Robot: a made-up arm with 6 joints. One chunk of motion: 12 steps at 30 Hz.
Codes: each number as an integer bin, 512 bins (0 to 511) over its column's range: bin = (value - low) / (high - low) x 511, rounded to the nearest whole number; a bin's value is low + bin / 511 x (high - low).
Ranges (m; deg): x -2.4..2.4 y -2.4..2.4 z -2.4..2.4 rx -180..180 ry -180..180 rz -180..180
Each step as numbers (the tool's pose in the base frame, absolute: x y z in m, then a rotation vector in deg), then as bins.
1 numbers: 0.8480 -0.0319 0.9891 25.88 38.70 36.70
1 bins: 346 252 361 292 310 308
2 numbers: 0.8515 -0.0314 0.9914 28.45 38.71 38.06
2 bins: 346 252 361 296 310 310
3 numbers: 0.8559 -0.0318 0.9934 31.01 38.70 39.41
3 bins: 347 252 361 300 310 311
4 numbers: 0.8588 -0.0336 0.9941 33.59 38.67 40.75
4 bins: 347 252 361 303 310 313
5 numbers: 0.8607 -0.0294 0.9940 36.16 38.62 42.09
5 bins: 347 252 361 307 310 315
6 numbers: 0.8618 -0.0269 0.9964 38.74 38.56 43.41
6 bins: 347 253 362 310 310 317
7 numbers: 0.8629 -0.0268 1.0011 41.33 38.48 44.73
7 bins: 347 253 362 314 310 319
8 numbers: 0.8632 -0.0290 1.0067 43.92 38.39 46.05
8 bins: 347 252 363 318 310 321
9 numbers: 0.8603 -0.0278 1.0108 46.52 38.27 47.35
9 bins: 347 253 363 322 310 323
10 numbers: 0.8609 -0.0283 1.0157 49.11 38.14 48.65
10 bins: 347 252 364 325 310 325
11 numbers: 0.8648 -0.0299 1.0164 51.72 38.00 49.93
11 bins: 348 252 364 329 309 326
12 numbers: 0.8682 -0.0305 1.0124 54.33 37.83 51.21
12 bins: 348 252 363 333 309 328
